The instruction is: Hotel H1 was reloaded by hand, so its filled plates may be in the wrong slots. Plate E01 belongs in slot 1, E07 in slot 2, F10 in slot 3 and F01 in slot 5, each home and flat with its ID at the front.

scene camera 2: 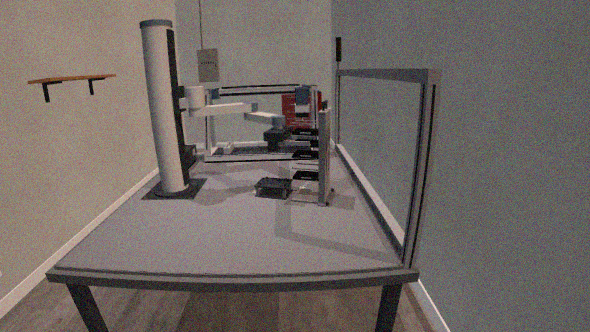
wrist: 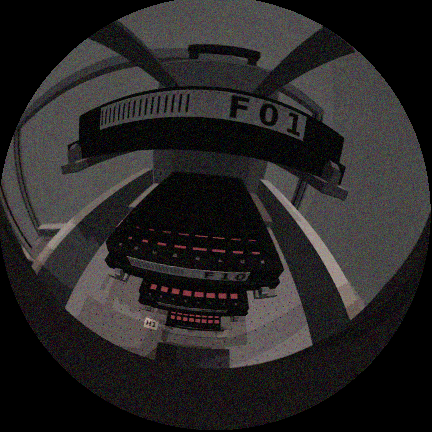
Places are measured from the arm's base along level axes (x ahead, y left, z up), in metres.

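Where they show: gripper, between the fingertips: (scene camera 2: 312, 141) (wrist: 203, 181); arm's base, origin of its link: (scene camera 2: 176, 190).
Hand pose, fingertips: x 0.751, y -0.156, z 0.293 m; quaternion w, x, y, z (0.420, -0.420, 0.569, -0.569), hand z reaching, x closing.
Note:
Things, the pixels of their centre, and the offset from my fingertips. Level surfaces: height alone.
- plate F10, middle of its body: (wrist: 200, 203) (scene camera 2: 307, 143) 0.007 m left, 0.023 m back, 0.010 m down
- hotel H1, middle of its body: (wrist: 210, 219) (scene camera 2: 314, 152) 0.013 m right, 0.008 m ahead, 0.048 m down
- Plate F01, middle of its body: (wrist: 207, 131) (scene camera 2: 307, 131) 0.006 m left, 0.023 m back, 0.043 m up
- lowest, middle of its body: (wrist: 196, 291) (scene camera 2: 307, 175) 0.006 m left, 0.023 m back, 0.170 m down
- table, height of its surface: 0.279 m down
My gripper (scene camera 2: 291, 141) is shut on plate F10 (wrist: 195, 272), inside hotel H1 (scene camera 2: 324, 155). F10 is black, flat, with its ID at the front, close over its side ledges; whether it touches them I cannot tell. Plate F01 (wrist: 215, 135) (scene camera 2: 305, 132) is above, ID at the front, between its ledge tabs. Two black plates lie below F10: one (wrist: 195, 302) (scene camera 2: 305, 155), and the lowest (wrist: 194, 322) (scene camera 2: 305, 175). Their IDs cannot be read, so E01 and E07 cannot be told apart. The fingertips are lost in the dark in the wrist view.
A low black stand (scene camera 2: 274, 186) is on the table (scene camera 2: 200, 240) left of the hotel. The arm's white column (scene camera 2: 165, 110) stands at the left, a framed panel (scene camera 2: 424, 165) at the right. A rail frame (scene camera 2: 210, 132) and red rack are behind.

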